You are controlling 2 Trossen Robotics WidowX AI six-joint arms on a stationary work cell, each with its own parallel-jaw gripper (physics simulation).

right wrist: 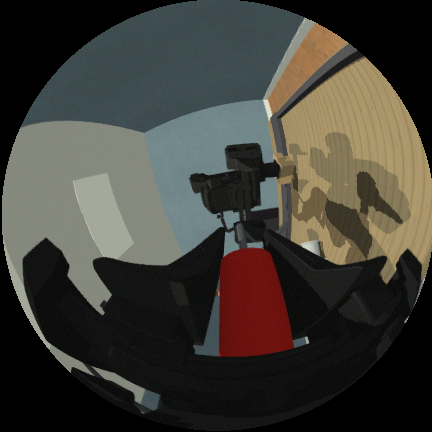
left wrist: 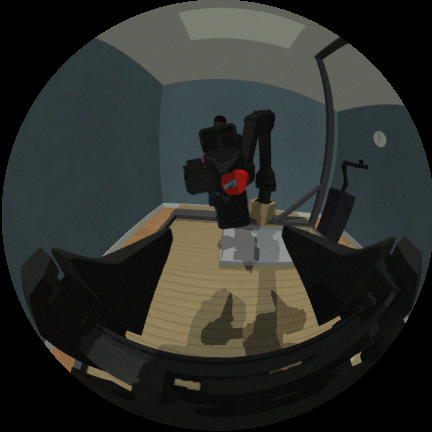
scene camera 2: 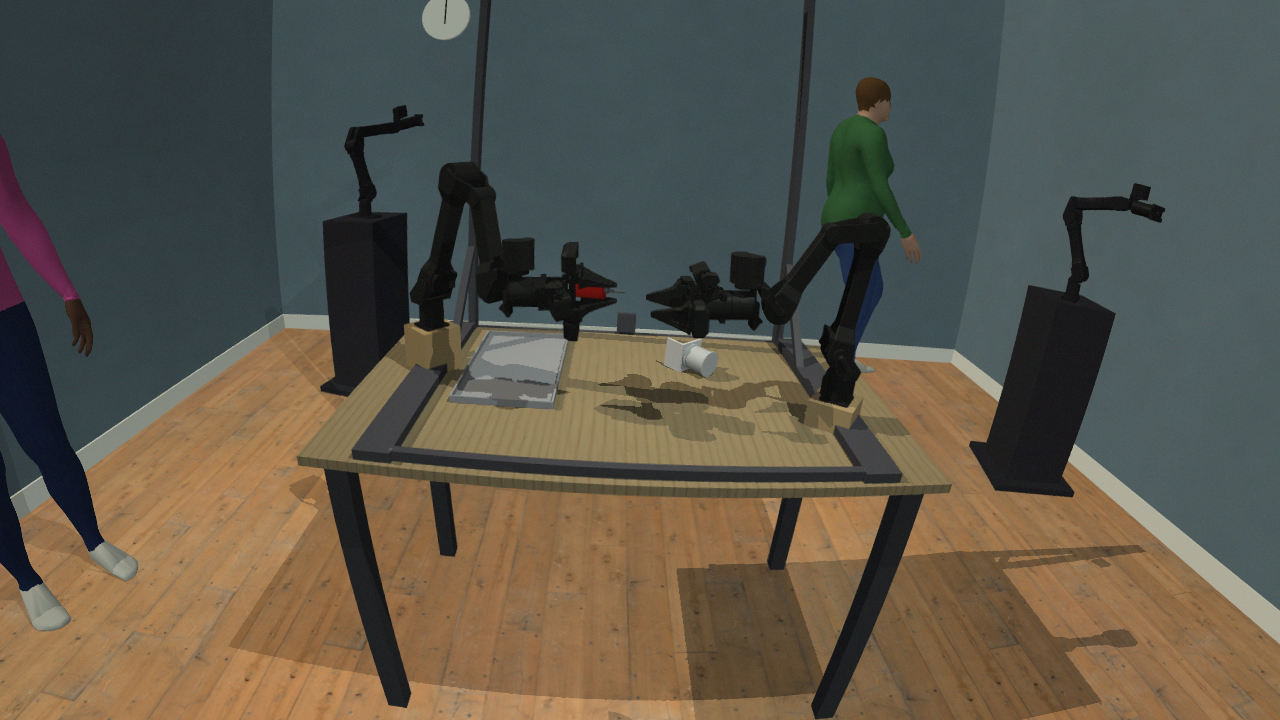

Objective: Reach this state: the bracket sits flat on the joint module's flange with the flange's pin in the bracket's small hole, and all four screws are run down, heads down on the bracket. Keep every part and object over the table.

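Seen in the pictures: left gripper, fingertip midpoint: (right wrist: pixel 257 207) (left wrist: pixel 227 232) (scene camera 2: pixel 648 305); right gripper, fingertip midpoint: (right wrist: pixel 243 233) (left wrist: pixel 225 186) (scene camera 2: pixel 616 293); left arm's base at its link origin: (right wrist: pixel 276 168) (scene camera 2: pixel 836 398); right arm's base at its link origin: (left wrist: pixel 262 200) (scene camera 2: pixel 431 325).
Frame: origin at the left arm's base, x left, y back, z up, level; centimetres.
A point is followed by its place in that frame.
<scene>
The joint module (scene camera 2: pixel 702 360) @[z -0.8, x -1.9, y -33.3 cm] (right wrist: pixel 311 248) @[z -1.3, x -2.4, y -35.4 cm], a white cylinder, lies on its side at the table's back right in the scene view. A pale square plate (scene camera 2: pixel 677 354) @[z -1.4, x -2.6, y -40.3 cm] is at its left end; I cannot tell flange from bracket there. No screws can be made out. My right gripper (scene camera 2: pixel 614 292) @[z 19.2, x 25.9, y -39.3 cm] (right wrist: pixel 243 233) @[z 19.2, x 25.9, y -39.3 cm] is shut on a red screwdriver (scene camera 2: pixel 590 291) @[z 19.2, x 28.8, y -43.3 cm] (left wrist: pixel 236 182) @[z 19.4, x 25.7, y -41.4 cm] (right wrist: pixel 252 305) @[z 19.2, x 29.1, y -44.0 cm], held level above the table, its grey shank pointing towards the left gripper. My left gripper (scene camera 2: pixel 649 305) @[z 17.0, x 22.1, y -34.5 cm] is open and empty, facing the right one across a small gap, above and left of the module.
A grey tray (scene camera 2: pixel 501 402) @[z -4.7, x 38.6, y -57.4 cm] (left wrist: pixel 250 263) @[z -4.7, x 24.9, y -53.7 cm] lies on the table's left part in the scene view, below the right arm. Dark rails (scene camera 2: pixel 617 468) @[z -3.6, x 45.7, y -23.9 cm] run along the table's front and side edges. A small dark box (scene camera 2: pixel 626 322) @[z -2.1, x -16.2, y -63.9 cm] shows at the back edge. Upright posts (scene camera 2: pixel 799 134) @[z 54.0, x -38.8, y -28.4 cm] stand behind.
</scene>
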